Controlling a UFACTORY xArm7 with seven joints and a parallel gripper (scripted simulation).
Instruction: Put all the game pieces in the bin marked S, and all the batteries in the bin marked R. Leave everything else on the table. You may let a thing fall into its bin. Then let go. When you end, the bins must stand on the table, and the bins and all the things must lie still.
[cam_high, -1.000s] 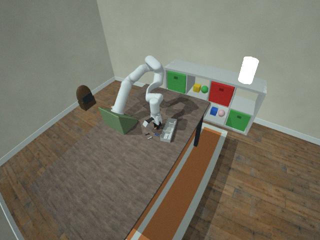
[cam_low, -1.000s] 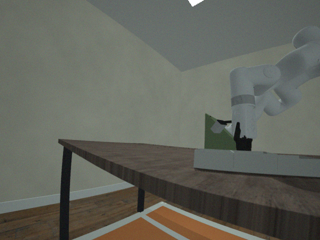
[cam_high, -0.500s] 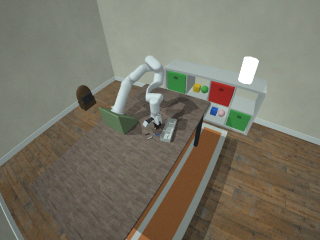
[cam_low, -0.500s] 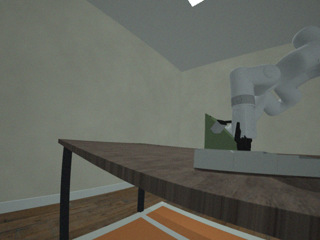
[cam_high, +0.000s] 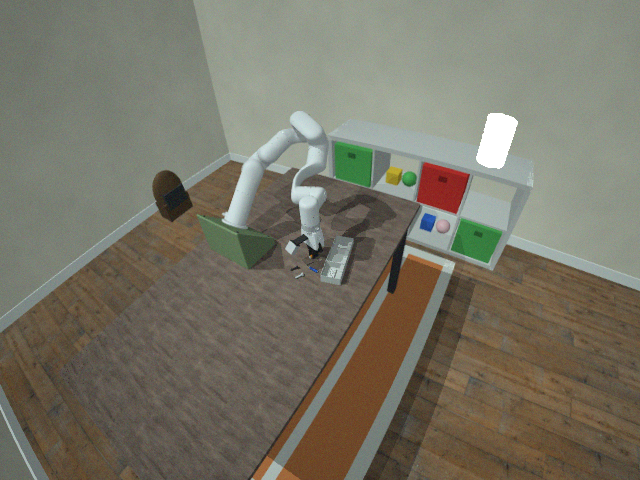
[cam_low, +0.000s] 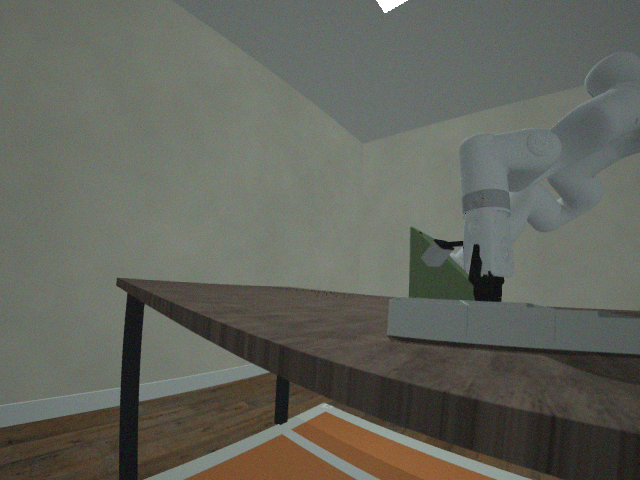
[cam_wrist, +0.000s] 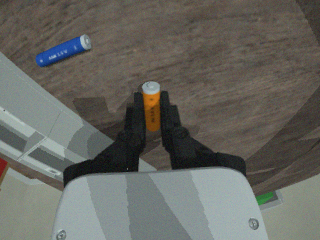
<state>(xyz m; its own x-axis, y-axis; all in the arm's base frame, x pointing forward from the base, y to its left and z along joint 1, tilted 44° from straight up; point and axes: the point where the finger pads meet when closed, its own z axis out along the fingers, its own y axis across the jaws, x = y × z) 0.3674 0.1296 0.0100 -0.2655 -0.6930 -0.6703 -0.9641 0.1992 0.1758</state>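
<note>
The white bin is 110 mm ahead of my hand and 20 mm to the left of it. Round my hand: blue battery 40 mm ahead, 70 mm to the right, 20 mm below; then orange battery 20 mm below; then black bolt 30 mm behind, 100 mm to the right, 20 mm below.
</note>
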